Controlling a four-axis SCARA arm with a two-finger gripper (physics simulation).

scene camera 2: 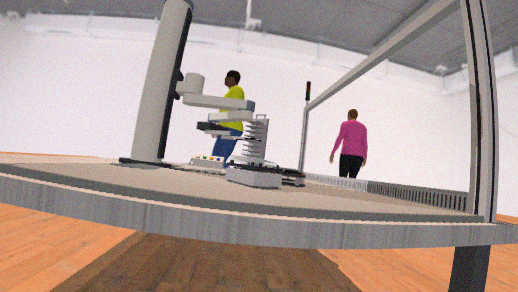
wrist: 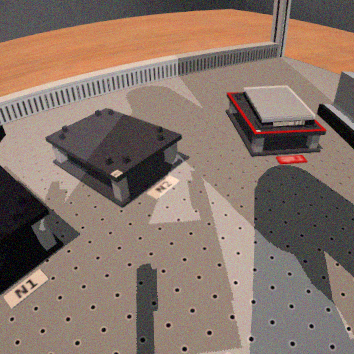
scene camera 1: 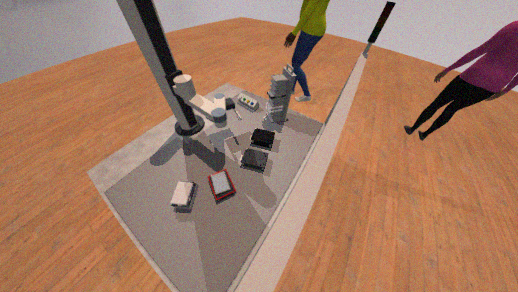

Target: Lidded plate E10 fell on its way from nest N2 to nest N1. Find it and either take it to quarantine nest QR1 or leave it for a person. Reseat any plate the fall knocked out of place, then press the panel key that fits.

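Observation:
Scene camera 1 shows a rail [scene camera 1: 273, 254]. Scene camera 2 also shows the rail [scene camera 2: 422, 23].

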